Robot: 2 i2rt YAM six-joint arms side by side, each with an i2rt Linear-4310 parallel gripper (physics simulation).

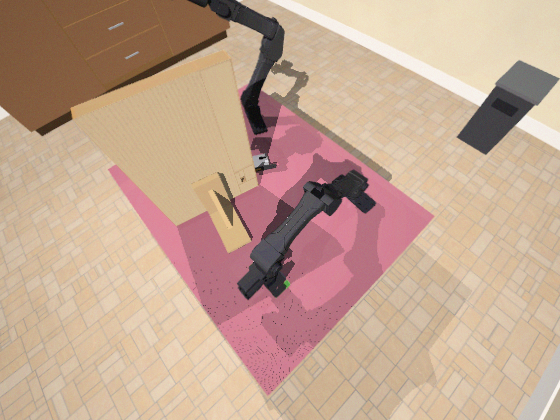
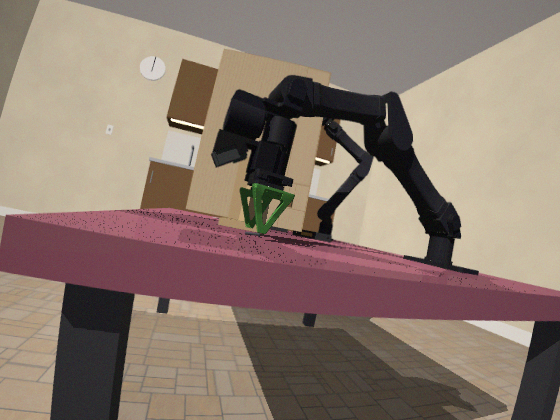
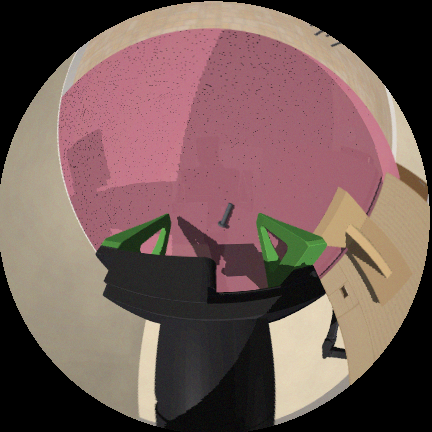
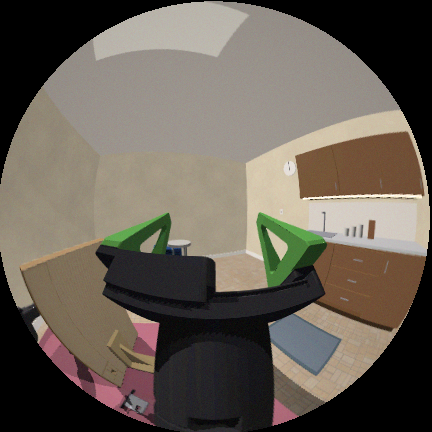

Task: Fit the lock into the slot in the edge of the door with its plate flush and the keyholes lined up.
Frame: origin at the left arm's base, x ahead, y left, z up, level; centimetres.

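Where they show: left gripper, between the fingertips: (image 2: 254,230) (image 3: 213,217); right gripper, between the fingertips: (image 4: 213,216); left arm's base, origin of its link: (image 1: 352,193) (image 2: 437,266); right arm's base, origin of its link: (image 1: 255,120).
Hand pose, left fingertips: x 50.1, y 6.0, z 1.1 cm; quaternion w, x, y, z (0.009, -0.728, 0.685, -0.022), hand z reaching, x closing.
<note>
Each offset is from my left fingertips to the top centre of the thing. "spot": to the spot under its first point.
The wooden door {dz +57.0, dx -3.2, dy -40.5 cm} (image 1: 165,140) (image 2: 260,70) (image 3: 370,310) (image 4: 70,305) stands upright in a wooden foot (image 1: 235,243) (image 3: 336,216) (image 4: 115,346). A small keyhole {spot: dz +8.0, dx -16.4, dy -37.0 cm} (image 1: 243,179) (image 3: 344,291) shows in its face; the edge slot cannot be made out. The grey metal lock {dz +1.5, dx -29.8, dy -45.2 cm} (image 1: 260,161) (image 4: 136,402) lies on the table beside the door's edge, outside the door. My left gripper (image 2: 255,232) (image 3: 213,217) is open and empty, pointing down low over the table. A dark grey pin {dz -0.1, dx +0.0, dy -1.4 cm} (image 3: 226,215) lies under it, between the fingertips' lines. My right gripper (image 4: 213,216) is open and empty, facing the room.
The pink table (image 1: 400,215) (image 2: 200,280) (image 3: 125,100) carries the door, lock and pin. My left arm (image 1: 300,217) (image 2: 345,102) reaches over it in front of the door. Another arm (image 1: 270,47) (image 2: 357,172) stands near the door's far side. Brown cabinets (image 1: 100,45) (image 4: 370,280) stand beyond.
</note>
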